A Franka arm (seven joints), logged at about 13 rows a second.
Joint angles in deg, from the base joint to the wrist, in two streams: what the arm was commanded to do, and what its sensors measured. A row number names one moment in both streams.
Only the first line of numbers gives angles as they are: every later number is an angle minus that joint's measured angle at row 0.
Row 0, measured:
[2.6 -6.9 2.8 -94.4 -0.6 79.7 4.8]
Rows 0 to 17, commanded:
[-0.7 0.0 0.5 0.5 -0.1 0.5 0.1]
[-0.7 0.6 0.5 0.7 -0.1 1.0 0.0]
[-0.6 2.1 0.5 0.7 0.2 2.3 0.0]
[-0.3 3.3 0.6 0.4 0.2 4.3 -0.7]
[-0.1 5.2 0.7 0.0 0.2 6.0 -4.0]
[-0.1 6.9 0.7 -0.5 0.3 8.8 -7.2]
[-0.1 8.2 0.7 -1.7 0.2 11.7 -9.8]
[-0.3 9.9 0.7 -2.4 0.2 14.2 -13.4]
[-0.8 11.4 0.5 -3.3 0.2 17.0 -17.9]
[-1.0 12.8 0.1 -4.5 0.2 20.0 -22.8]
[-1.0 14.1 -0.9 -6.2 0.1 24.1 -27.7]
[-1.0 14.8 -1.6 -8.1 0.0 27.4 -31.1]
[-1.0 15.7 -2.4 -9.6 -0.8 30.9 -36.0]
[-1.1 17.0 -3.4 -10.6 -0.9 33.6 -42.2]
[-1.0 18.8 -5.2 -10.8 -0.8 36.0 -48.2]
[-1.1 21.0 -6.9 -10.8 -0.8 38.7 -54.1]
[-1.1 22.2 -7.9 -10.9 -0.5 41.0 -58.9]
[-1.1 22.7 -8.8 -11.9 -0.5 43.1 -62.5]
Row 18, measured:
[-1.0 21.4 -7.5 -11.4 -0.3 39.9 -55.4]
